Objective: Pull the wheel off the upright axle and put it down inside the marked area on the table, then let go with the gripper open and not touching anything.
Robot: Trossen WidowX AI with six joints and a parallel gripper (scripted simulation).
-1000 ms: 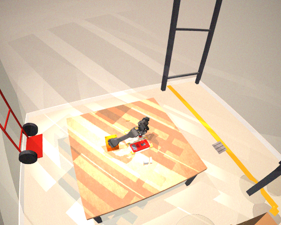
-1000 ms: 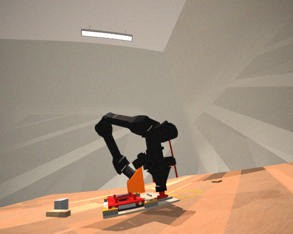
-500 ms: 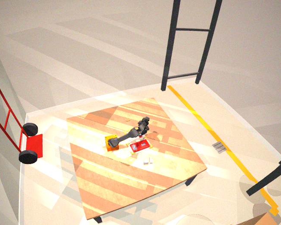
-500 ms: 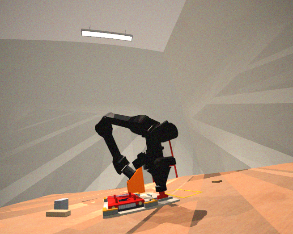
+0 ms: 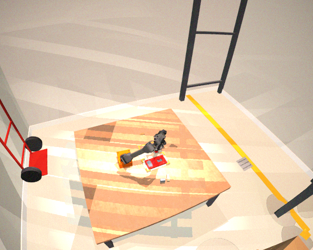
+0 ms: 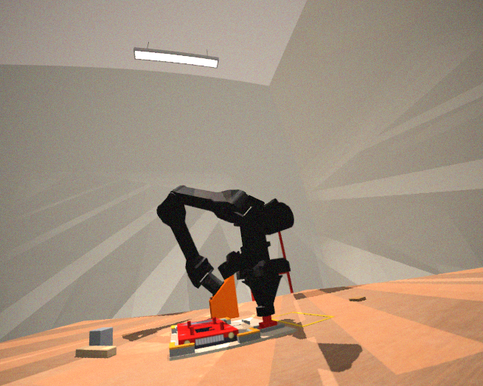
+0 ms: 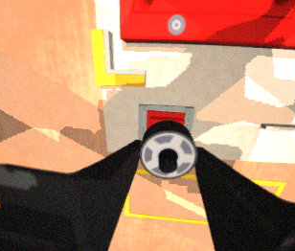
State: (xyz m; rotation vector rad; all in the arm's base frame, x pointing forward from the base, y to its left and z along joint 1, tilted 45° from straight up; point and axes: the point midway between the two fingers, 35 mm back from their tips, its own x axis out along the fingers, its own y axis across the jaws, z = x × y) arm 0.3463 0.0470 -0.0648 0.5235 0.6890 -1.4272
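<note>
My gripper tip is right at the wheel. From my gripper tip the other things lie so: wooden chip 80 mm behind, 290 mm to the left, 40 mm below; upright axle 10 mm below.
</note>
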